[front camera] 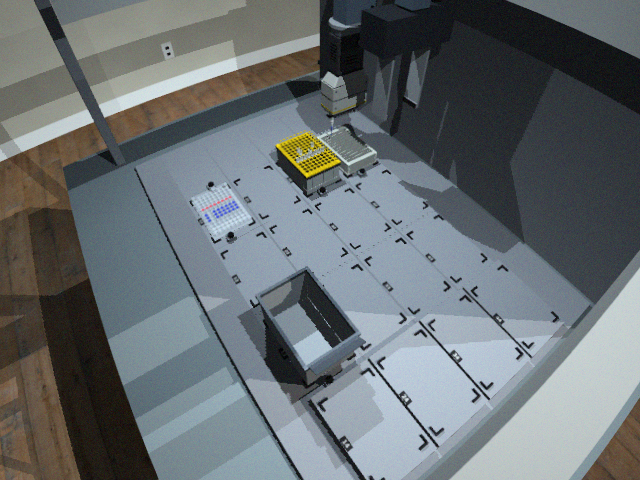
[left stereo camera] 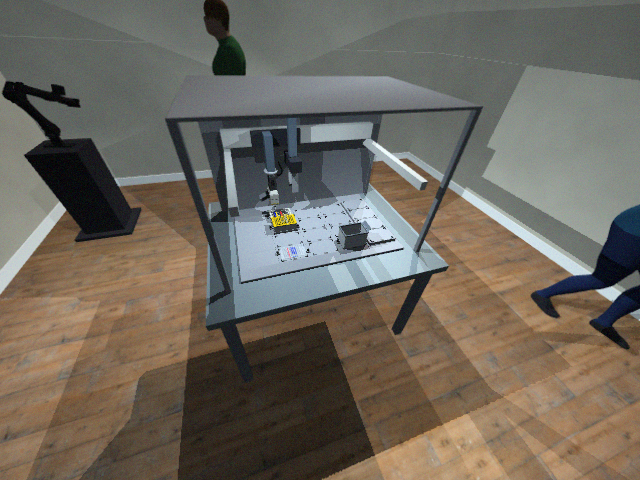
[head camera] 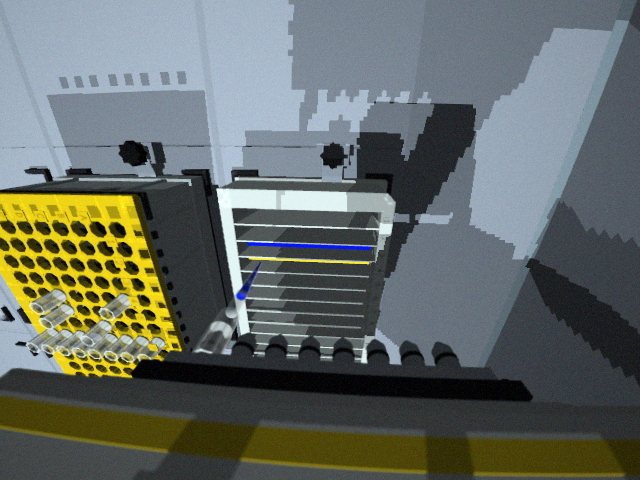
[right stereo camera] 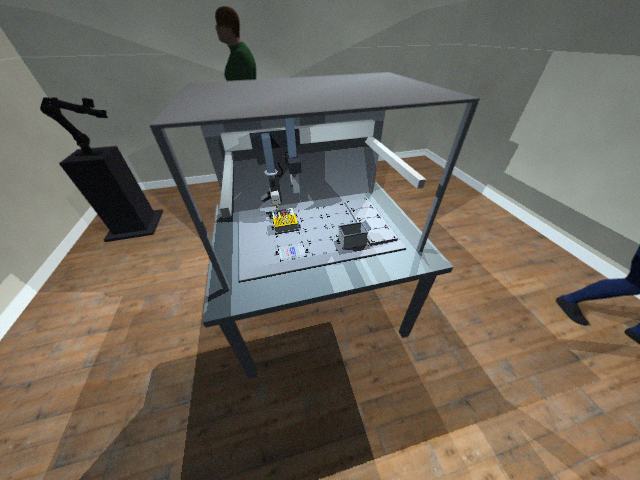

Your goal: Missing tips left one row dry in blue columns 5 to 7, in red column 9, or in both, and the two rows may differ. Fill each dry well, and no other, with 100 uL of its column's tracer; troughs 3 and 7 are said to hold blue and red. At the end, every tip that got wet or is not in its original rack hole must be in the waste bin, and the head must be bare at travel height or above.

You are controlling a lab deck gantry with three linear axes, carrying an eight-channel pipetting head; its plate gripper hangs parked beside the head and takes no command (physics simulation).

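Observation:
The pipetting head [front camera: 338,95] [left stereo camera: 273,197] is over the white trough reservoir [front camera: 360,164] [head camera: 310,198]. One tip [front camera: 331,124] [head camera: 250,283] hangs from its leftmost channel in the head view, with blue liquid in its lower part. The other nozzles are bare. Trough strips show blue [head camera: 310,246] and yellow [head camera: 310,261]. The yellow tip rack [front camera: 323,166] [head camera: 124,206] holds several clear tips. The well plate [front camera: 245,219] has a blue block with a gap near its left end; whether the red line has a gap is too small to tell. My parked gripper [front camera: 401,98] has unclear fingers.
A grey waste bin [front camera: 338,353] [left stereo camera: 353,240] [right stereo camera: 353,238] stands open-topped at the front of the deck. Black knobs [head camera: 133,152] [head camera: 332,155] stand beside the rack and reservoir. A dark wall [front camera: 480,134] rises behind the deck. People stand outside the enclosure.

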